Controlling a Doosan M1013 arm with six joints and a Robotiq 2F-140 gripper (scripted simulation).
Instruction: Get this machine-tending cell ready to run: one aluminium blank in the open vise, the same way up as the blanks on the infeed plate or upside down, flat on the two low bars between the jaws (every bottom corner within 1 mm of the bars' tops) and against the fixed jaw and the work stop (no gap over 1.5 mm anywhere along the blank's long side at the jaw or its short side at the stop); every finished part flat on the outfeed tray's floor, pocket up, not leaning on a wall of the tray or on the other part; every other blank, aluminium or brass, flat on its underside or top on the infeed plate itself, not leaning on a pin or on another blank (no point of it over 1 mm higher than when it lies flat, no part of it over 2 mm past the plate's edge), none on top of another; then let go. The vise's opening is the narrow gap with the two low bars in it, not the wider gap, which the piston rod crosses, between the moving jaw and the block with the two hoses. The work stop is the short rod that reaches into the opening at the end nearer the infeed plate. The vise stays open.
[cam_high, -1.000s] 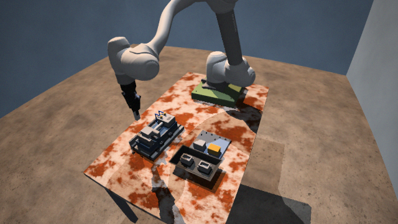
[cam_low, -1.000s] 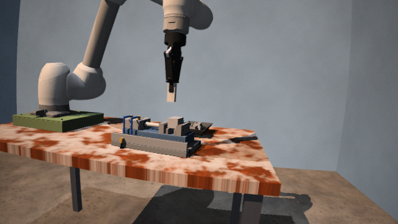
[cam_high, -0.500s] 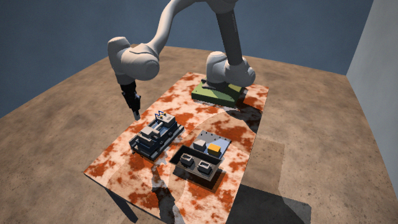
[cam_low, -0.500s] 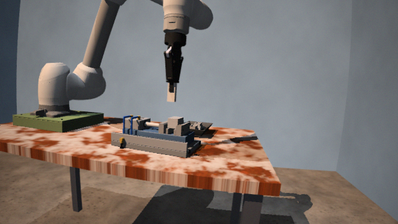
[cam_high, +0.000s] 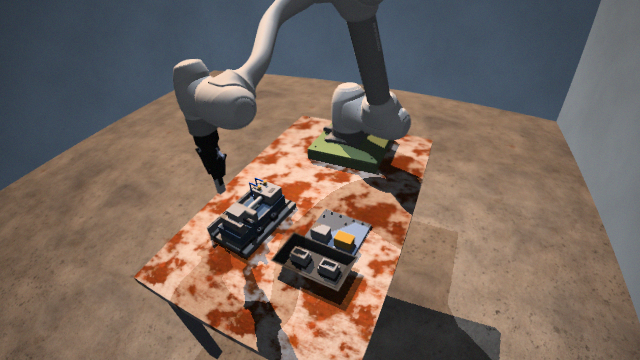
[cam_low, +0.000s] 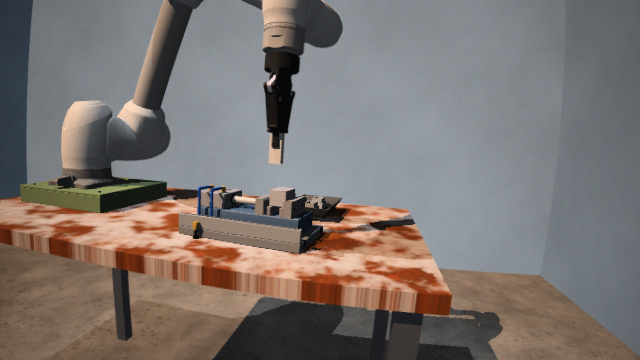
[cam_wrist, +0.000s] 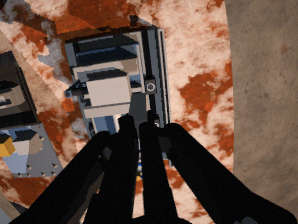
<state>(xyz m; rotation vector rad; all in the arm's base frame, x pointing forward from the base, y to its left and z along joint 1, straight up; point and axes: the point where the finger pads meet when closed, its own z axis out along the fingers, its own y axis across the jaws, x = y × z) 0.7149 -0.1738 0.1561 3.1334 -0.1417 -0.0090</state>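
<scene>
Right now my hand is 8 cm past the piston rod, 6 cm to the right of it and 13 cm above it. Round my hand: infeed plate (14 cm behind, 37 cm to the left, 21 cm below); vise (6 cm behind, 6 cm to the left, 17 cm below); aluminium blank (10 cm behind, 32 cm to the left, 18 cm below).
</scene>
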